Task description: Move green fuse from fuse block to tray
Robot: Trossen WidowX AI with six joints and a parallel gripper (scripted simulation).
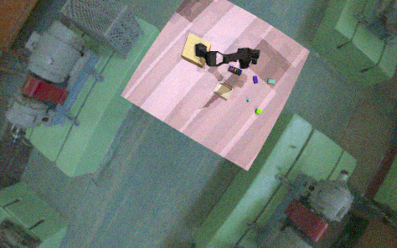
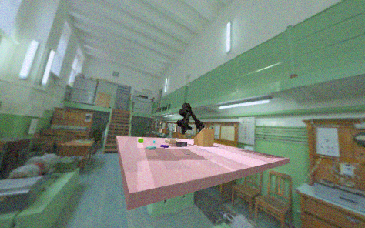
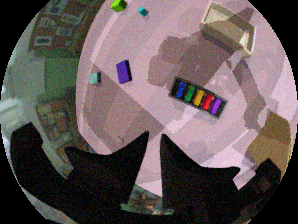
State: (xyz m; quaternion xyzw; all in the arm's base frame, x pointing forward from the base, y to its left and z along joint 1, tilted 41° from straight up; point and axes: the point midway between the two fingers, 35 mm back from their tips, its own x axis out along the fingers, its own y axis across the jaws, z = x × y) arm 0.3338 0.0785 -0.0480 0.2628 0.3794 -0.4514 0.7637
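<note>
Now: gripper tip 10 cm above the green fuse, 6 cm to the left of it and 2 cm past it. From my gripper tip the other things lie so: purple block (16 cm ahead, 12 cm below, 2 cm to the right); then cream tray (26 cm to the right, 12 cm below, 3 cm behind); then green cube (31 cm ahead, 25 cm to the right, 10 cm below).
</note>
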